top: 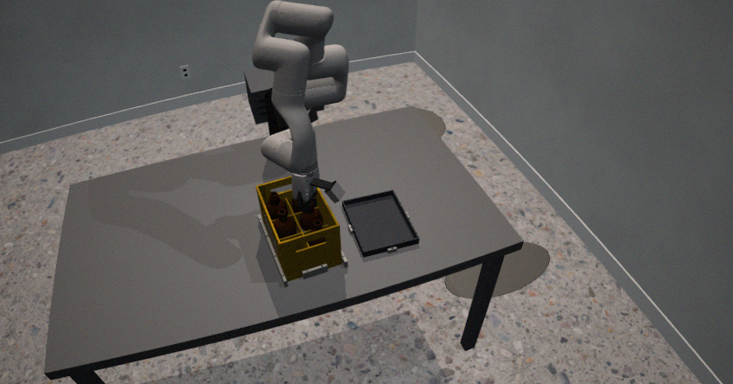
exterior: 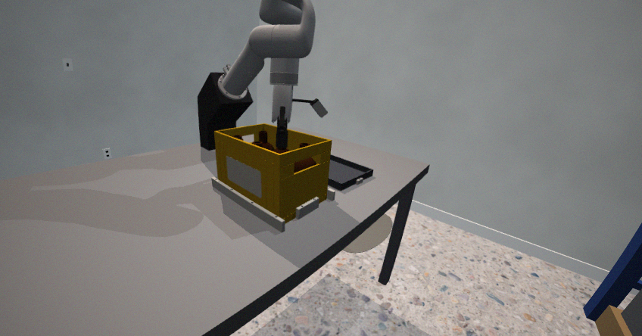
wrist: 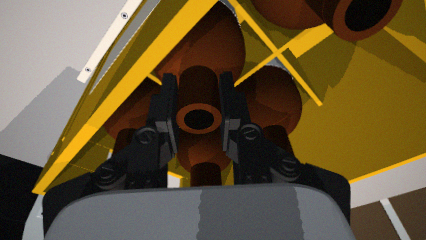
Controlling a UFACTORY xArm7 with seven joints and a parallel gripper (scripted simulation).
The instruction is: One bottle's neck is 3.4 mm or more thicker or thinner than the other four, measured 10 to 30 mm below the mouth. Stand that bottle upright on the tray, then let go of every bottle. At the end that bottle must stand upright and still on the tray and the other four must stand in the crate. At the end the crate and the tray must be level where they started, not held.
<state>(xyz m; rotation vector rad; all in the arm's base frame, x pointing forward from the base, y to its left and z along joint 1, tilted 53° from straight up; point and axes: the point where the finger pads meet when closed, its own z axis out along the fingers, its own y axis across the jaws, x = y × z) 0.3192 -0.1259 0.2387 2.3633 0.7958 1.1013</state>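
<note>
Now: the yellow crate 10 mm behind my hand, 40 mm to the right of it and 70 mm below it. Also, from my hand: black tray 80 mm ahead, 220 mm to the left, 150 mm below.
</note>
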